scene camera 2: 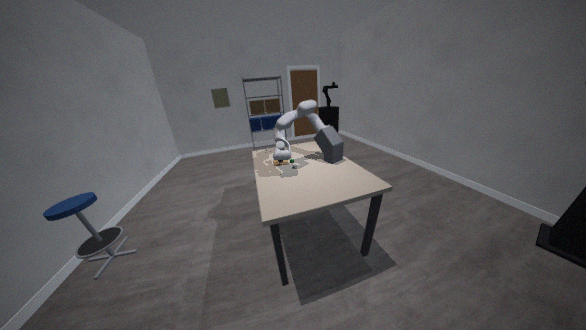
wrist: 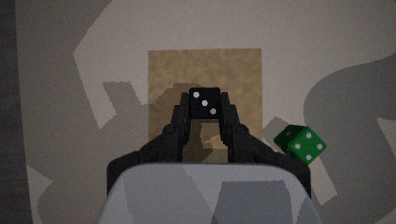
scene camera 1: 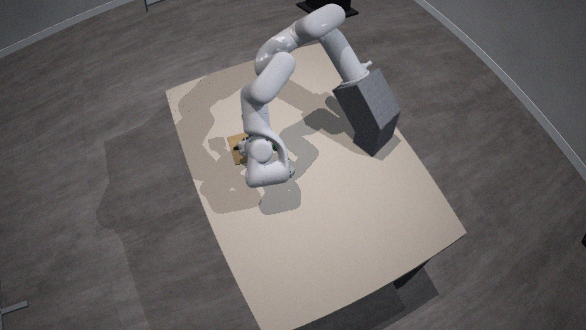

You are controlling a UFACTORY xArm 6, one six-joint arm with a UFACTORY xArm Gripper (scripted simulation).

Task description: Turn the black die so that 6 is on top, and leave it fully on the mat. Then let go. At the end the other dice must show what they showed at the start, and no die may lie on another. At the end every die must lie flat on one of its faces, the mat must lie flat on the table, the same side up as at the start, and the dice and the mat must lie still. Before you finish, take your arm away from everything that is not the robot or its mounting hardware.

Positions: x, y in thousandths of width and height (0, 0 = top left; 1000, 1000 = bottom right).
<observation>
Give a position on a black die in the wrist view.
516, 462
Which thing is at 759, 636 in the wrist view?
A green die.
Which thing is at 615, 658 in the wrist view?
My gripper.
</observation>
